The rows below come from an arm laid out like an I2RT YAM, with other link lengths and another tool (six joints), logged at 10 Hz.
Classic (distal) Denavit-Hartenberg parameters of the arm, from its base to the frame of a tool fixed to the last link. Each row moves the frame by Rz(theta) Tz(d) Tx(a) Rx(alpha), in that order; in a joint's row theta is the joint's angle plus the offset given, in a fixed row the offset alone. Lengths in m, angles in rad.
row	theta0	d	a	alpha
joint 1	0.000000	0.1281	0.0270	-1.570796
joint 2	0.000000	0.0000	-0.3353	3.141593
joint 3	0.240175	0.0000	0.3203	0.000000
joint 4	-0.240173	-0.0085	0.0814	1.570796
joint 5	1.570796	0.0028	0.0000	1.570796
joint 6	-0.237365	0.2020	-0.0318	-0.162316
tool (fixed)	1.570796	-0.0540	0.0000	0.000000
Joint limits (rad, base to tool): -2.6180..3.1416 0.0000..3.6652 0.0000..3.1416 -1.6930..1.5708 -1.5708..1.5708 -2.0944..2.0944
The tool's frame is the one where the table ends.
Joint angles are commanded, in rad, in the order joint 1, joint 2, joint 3, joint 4, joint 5, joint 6. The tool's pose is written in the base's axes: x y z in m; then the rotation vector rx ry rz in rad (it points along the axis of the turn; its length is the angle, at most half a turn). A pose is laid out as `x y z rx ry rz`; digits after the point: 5 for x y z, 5 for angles.
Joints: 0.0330, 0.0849, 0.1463, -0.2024, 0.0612, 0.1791
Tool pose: 0.22766 0.03913 0.22311 -0.02746 1.87396 -0.07547
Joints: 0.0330, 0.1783, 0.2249, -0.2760, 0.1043, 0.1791
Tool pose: 0.23077 0.03273 0.22922 0.00150 1.96243 -0.11524
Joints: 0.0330, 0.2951, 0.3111, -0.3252, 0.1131, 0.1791
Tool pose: 0.23812 0.03164 0.23980 0.00200 2.04188 -0.12746
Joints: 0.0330, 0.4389, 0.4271, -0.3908, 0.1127, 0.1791
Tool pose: 0.25031 0.03210 0.25562 -0.00628 2.13489 -0.13250
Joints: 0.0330, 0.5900, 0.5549, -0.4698, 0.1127, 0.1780
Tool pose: 0.26674 0.03265 0.27079 -0.01644 2.23675 -0.13917
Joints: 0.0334, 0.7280, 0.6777, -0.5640, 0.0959, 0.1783
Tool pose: 0.28253 0.03583 0.28093 -0.03809 2.34591 -0.12689
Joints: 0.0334, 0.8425, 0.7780, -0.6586, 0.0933, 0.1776
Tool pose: 0.29509 0.03664 0.28350 -0.05030 2.45430 -0.12953
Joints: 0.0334, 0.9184, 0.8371, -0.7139, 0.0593, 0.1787
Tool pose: 0.30363 0.04205 0.28257 -0.07604 2.52648 -0.09193
